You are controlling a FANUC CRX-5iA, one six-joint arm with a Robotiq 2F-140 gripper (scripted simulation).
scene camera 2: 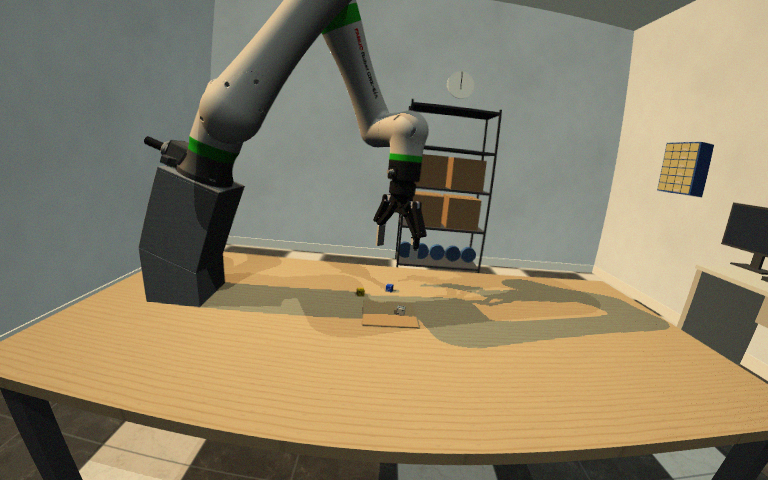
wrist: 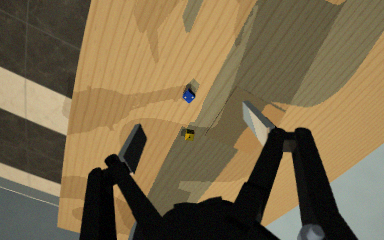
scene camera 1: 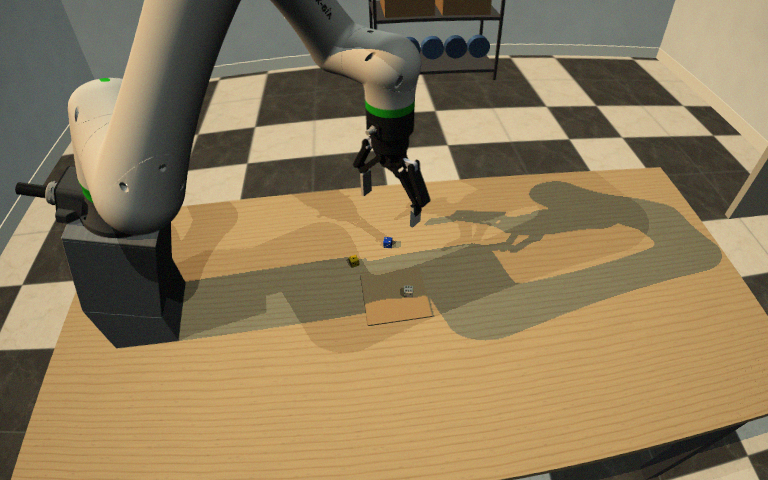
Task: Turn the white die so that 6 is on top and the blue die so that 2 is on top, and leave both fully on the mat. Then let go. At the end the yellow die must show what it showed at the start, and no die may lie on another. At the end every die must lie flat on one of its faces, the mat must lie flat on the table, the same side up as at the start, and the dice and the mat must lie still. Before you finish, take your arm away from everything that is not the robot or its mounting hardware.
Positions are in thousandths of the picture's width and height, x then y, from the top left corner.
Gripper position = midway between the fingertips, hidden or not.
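Note:
My gripper (scene camera 1: 508,432), again (scene camera 2: 515,526), again (wrist: 501,506). Mat (scene camera 2: 489,653), also (wrist: 598,535).

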